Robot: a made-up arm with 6 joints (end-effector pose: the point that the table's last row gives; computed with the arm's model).
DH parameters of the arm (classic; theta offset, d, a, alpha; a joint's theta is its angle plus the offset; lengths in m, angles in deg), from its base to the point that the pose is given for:
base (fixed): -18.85 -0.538 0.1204 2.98
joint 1: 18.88 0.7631 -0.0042 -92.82
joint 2: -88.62 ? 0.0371 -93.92
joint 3: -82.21 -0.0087 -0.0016 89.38
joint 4: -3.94 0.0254 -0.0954 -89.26
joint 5: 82.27 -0.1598 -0.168 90
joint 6: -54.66 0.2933 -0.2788 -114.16
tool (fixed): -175.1 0.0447 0 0
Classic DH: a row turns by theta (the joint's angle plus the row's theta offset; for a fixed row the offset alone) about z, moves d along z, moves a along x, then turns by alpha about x.
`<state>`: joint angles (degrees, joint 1 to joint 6).
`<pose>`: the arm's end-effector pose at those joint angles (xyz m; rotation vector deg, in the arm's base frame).
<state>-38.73 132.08 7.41 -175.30 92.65 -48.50</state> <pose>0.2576 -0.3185 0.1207 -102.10 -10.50 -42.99</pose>
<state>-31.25 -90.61 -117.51 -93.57 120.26 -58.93</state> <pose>0.2909 -0.0352 0.3928 36.63 -36.78 -47.79</pose>
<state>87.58 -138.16 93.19 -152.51 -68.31 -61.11</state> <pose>-0.1322 -0.1436 0.0686 -8.70 45.46 77.51</pose>
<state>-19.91 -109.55 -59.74 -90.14 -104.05 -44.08</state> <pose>0.1529 -0.2857 0.5311 174.63 13.77 9.19</pose>
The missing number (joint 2, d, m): -0.0424
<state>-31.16 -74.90 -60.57 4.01 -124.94 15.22</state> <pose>-0.4792 -0.1507 0.3822 81.63 -2.10 142.43</pose>
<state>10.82 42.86 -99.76 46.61 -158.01 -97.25</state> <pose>0.0870 -0.2861 0.6085 110.20 -53.81 -38.12</pose>
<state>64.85 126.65 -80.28 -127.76 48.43 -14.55</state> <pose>0.2688 0.1248 0.3927 21.07 -89.76 25.10</pose>
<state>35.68 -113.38 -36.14 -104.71 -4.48 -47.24</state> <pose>0.2906 -0.0217 0.1006 -79.72 -79.61 85.52</pose>
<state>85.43 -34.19 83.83 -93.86 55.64 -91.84</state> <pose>0.3747 -0.1348 0.2052 -93.19 -35.31 -45.81</pose>
